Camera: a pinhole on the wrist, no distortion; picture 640 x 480 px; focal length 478.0 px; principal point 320.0 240.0 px. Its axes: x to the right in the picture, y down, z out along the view. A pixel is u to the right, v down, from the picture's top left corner.
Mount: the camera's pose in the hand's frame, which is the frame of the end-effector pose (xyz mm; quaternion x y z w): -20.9 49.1 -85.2 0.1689 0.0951 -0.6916 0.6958
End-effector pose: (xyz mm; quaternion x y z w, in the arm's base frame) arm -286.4 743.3 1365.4 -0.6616 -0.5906 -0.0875 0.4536
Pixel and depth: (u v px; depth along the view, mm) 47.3 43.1 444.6
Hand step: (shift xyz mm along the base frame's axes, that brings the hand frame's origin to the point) -133.7 116.3 -456.9
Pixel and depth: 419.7 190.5 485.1
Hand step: -359.9 119.3 -150.2
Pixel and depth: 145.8 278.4 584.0
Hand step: -209.1 354.6 -349.5
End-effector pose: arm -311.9 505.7 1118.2 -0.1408 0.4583 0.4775 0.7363
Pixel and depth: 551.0 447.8 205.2
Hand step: 147.6 18.1 -25.8
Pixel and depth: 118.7 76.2 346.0
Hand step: 77.6 106.0 306.4
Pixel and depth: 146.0 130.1 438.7
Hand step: 146.3 159.6 345.3
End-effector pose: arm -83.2 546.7 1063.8 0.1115 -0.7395 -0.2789 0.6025
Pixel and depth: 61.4 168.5 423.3
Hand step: -314.1 261.4 -96.3
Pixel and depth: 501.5 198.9 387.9
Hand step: -223.1 -83.2 -225.5
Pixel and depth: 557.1 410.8 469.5
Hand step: -352.5 -254.3 -133.9
